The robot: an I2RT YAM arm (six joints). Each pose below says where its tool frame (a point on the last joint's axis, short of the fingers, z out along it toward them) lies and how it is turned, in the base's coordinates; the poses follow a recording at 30 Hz.
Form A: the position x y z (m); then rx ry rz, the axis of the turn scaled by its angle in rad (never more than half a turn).
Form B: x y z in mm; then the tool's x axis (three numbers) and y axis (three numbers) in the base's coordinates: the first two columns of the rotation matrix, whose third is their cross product. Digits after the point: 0 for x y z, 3 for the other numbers.
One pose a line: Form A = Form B
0.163 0.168 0.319 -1.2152 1.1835 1.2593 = 163 168 319 -0.014 0.022 -1.000 -0.999 -0.040 0.013
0.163 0.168 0.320 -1.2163 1.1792 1.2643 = 163 168 320 -0.015 0.025 -1.000 -0.999 -0.045 0.013
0.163 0.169 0.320 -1.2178 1.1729 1.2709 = 163 169 320 -0.015 0.029 -0.999 -0.999 -0.051 0.013
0.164 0.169 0.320 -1.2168 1.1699 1.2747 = 164 169 320 -0.016 0.033 -0.999 -0.998 -0.054 0.014
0.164 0.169 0.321 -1.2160 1.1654 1.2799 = 164 169 321 -0.016 0.037 -0.999 -0.998 -0.057 0.014
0.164 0.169 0.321 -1.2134 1.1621 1.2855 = 164 169 321 -0.019 0.041 -0.999 -0.998 -0.060 0.016
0.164 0.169 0.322 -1.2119 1.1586 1.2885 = 164 169 322 -0.019 0.045 -0.999 -0.998 -0.062 0.016
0.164 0.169 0.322 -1.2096 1.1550 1.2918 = 164 169 322 -0.019 0.049 -0.999 -0.998 -0.063 0.016
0.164 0.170 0.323 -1.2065 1.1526 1.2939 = 164 170 323 -0.020 0.053 -0.998 -0.998 -0.063 0.017
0.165 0.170 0.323 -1.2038 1.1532 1.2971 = 165 170 323 -0.023 0.055 -0.998 -0.998 -0.064 0.020
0.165 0.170 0.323 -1.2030 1.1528 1.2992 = 165 170 323 -0.024 0.056 -0.998 -0.998 -0.065 0.021
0.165 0.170 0.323 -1.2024 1.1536 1.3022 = 165 170 323 -0.027 0.056 -0.998 -0.998 -0.066 0.023
